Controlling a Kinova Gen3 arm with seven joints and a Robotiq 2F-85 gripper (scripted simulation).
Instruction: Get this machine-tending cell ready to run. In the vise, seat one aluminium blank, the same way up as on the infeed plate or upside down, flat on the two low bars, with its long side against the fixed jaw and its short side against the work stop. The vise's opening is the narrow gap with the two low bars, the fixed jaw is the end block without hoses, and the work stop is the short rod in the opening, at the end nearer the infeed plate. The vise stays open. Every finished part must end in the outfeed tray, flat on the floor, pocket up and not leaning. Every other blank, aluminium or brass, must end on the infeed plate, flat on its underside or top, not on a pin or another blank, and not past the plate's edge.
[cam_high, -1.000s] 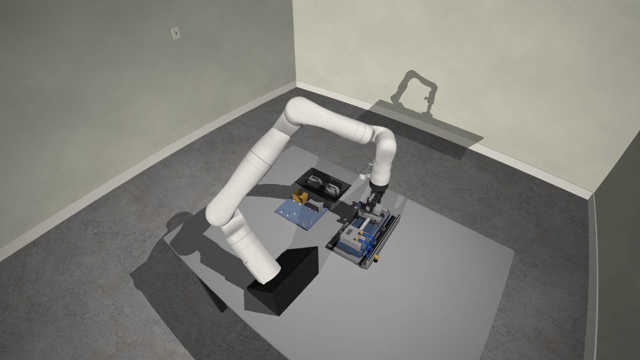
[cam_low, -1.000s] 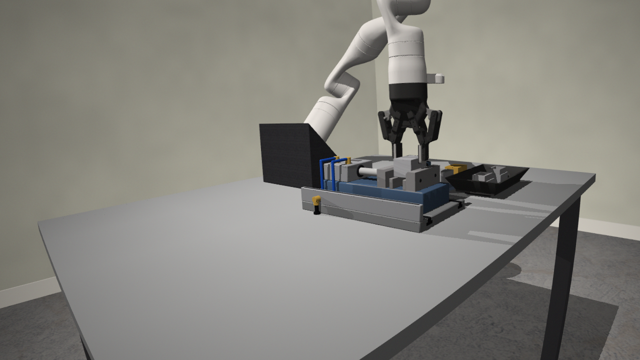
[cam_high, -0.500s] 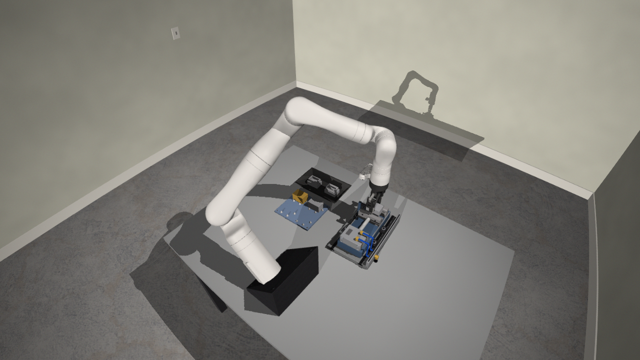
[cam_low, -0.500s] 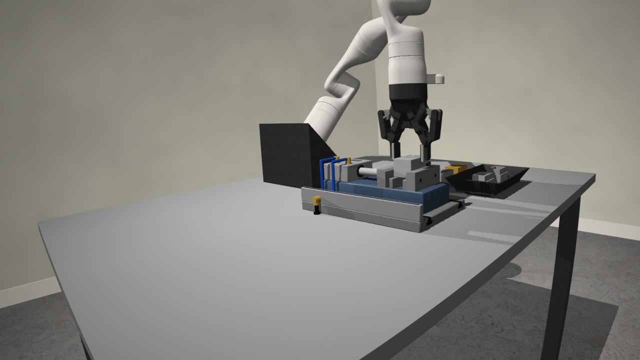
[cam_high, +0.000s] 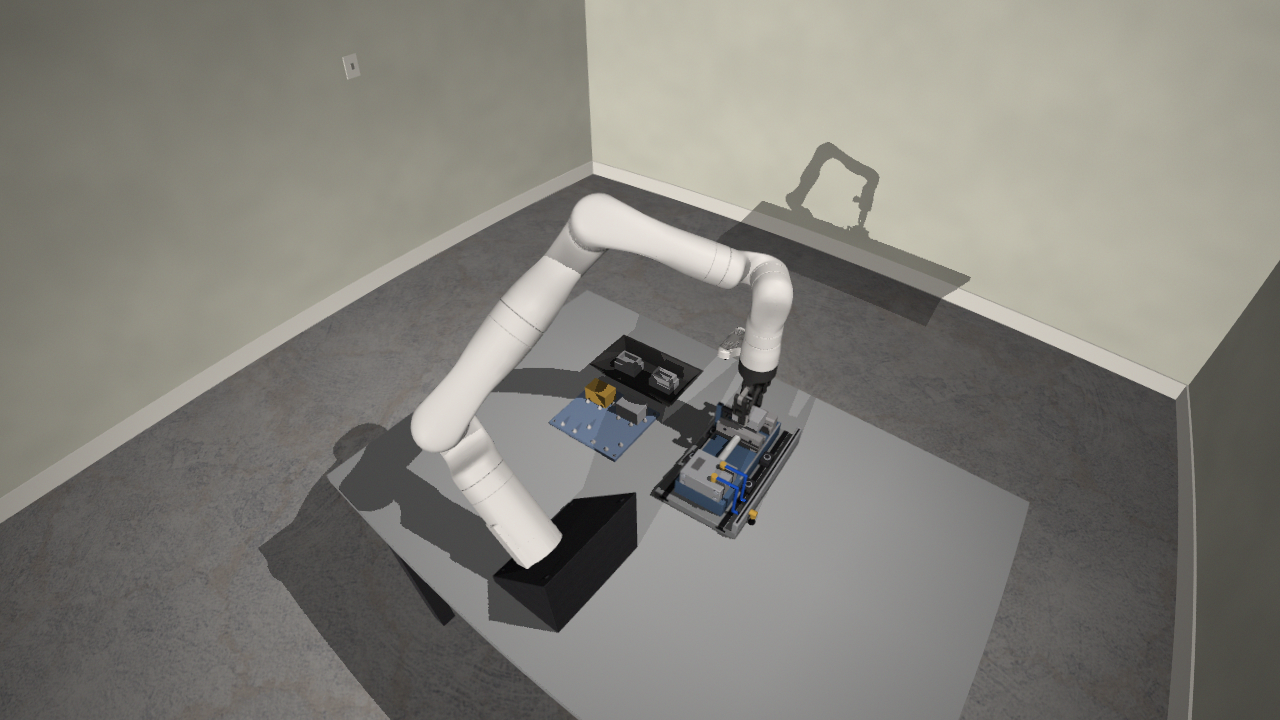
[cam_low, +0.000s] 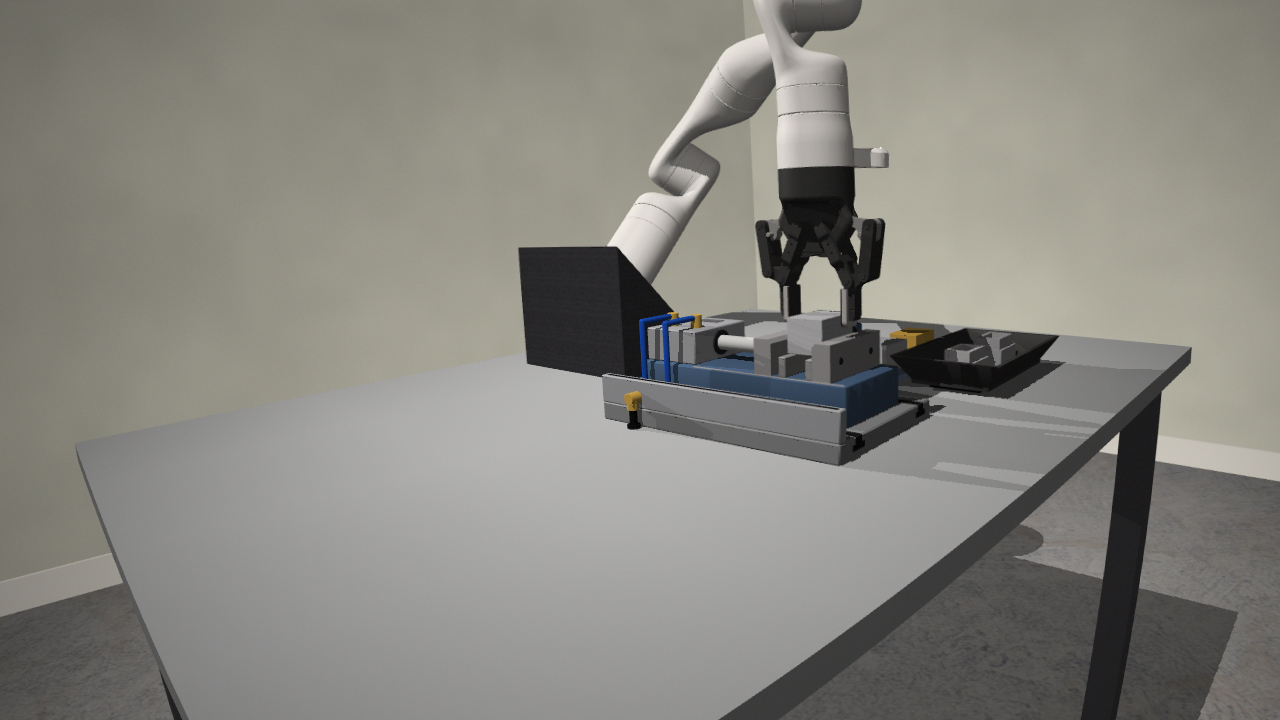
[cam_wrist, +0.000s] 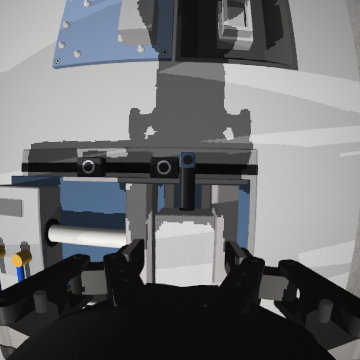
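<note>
Now: hand 2 cm above the aluminium blank. Also, from my hand: brass blank: 11 cm behind, 34 cm to the left, 9 cm below.
</note>
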